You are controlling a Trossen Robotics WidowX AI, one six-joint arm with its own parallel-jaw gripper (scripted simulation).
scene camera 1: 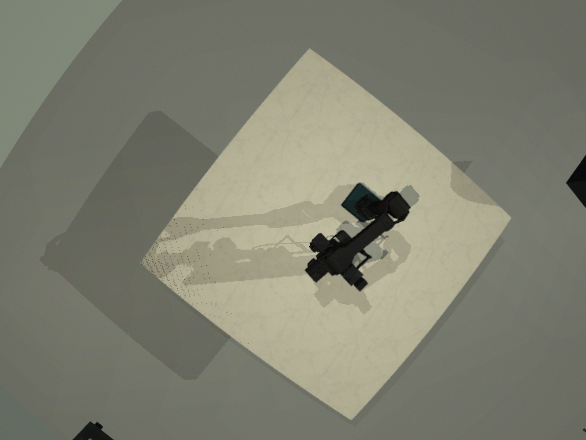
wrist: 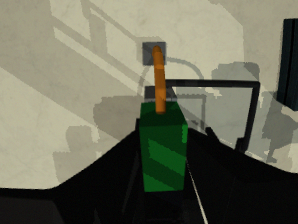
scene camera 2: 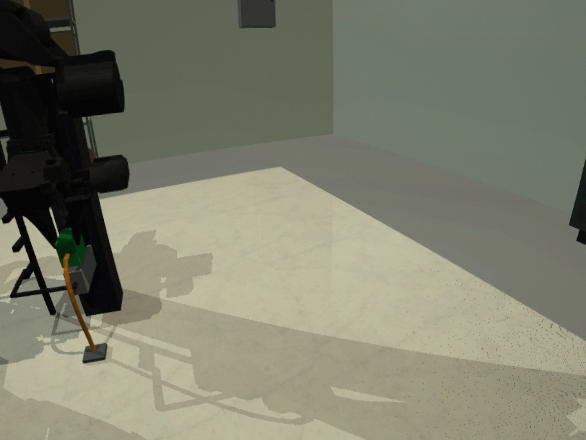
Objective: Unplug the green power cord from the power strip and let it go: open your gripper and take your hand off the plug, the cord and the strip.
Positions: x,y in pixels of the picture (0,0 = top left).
Labels:
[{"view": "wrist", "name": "gripper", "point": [162,136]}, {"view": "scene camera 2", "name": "gripper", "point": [67,245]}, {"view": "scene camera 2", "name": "green plug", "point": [65,243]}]

